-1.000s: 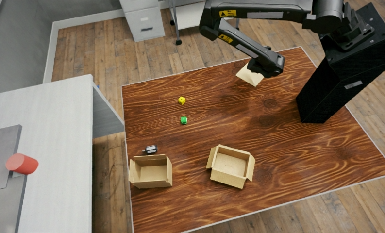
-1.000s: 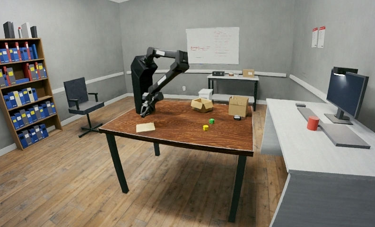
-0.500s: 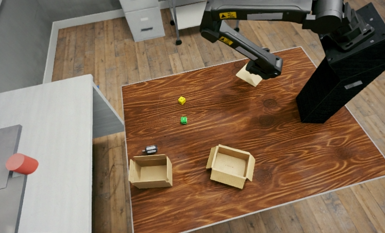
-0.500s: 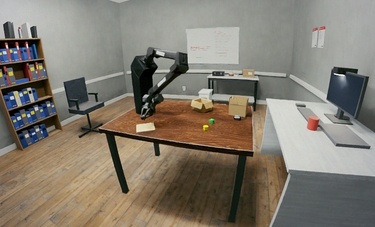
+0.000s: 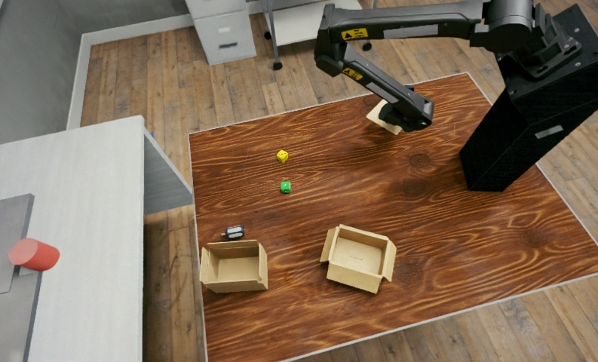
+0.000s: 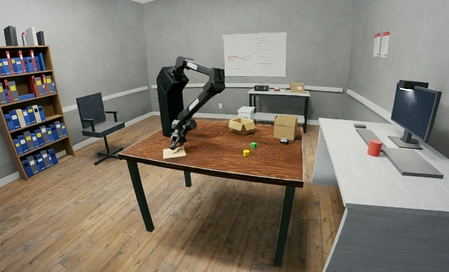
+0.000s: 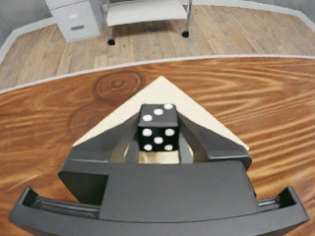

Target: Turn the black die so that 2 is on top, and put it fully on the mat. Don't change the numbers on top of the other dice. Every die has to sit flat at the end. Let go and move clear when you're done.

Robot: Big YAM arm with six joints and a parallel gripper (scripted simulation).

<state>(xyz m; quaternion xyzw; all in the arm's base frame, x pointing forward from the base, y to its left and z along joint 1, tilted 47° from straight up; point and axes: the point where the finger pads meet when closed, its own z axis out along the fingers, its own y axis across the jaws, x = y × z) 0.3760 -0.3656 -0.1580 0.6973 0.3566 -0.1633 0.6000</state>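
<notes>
Right now my hand is 10 mm to the right of the mat and 40 mm above it. From my hand the other things lie so: yellow die (460 mm ahead, 70 mm to the left, 30 mm below); black die (right at my hand); green die (480 mm ahead, 200 mm to the left, 30 mm below).
</notes>
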